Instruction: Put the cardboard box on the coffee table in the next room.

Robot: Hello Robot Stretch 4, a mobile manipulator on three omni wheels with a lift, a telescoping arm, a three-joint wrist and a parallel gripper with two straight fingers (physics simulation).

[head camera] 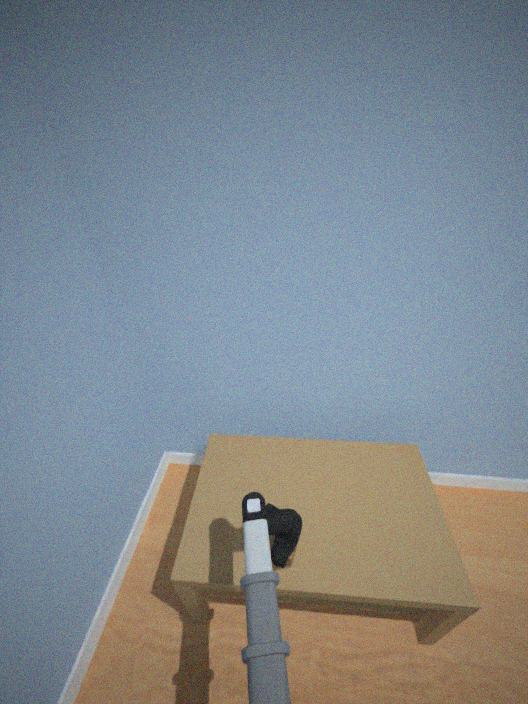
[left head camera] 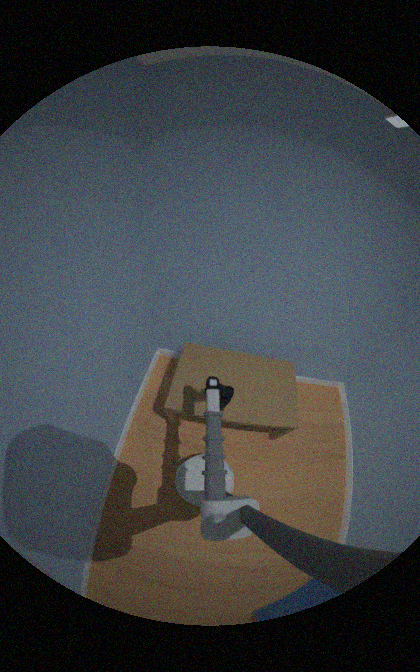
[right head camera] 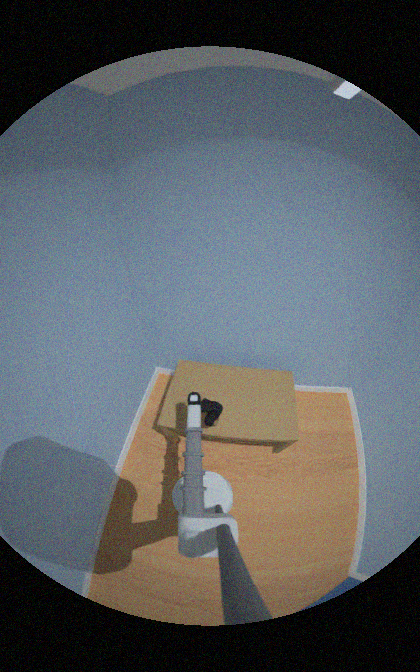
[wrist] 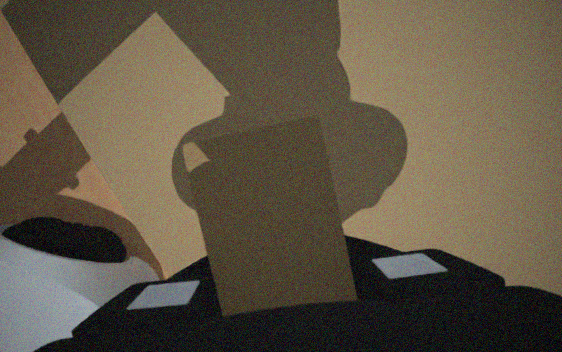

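The cardboard box is a dark brown, upright-looking block in the middle of the wrist view, between the black fingers. My gripper is shut on it and points down over the near left part of the coffee table. The tan coffee table has a square top and stands in the corner by the walls. The gripper's shadow falls on the top close around the box. Whether the box's underside touches the table is hidden. In the head views the gripper's body hides most of the box.
Blue-grey walls rise behind and left of the table. The telescoping arm reaches over the table's near edge. A white round body is low beside the arm. A blue patch shows at the lower right.
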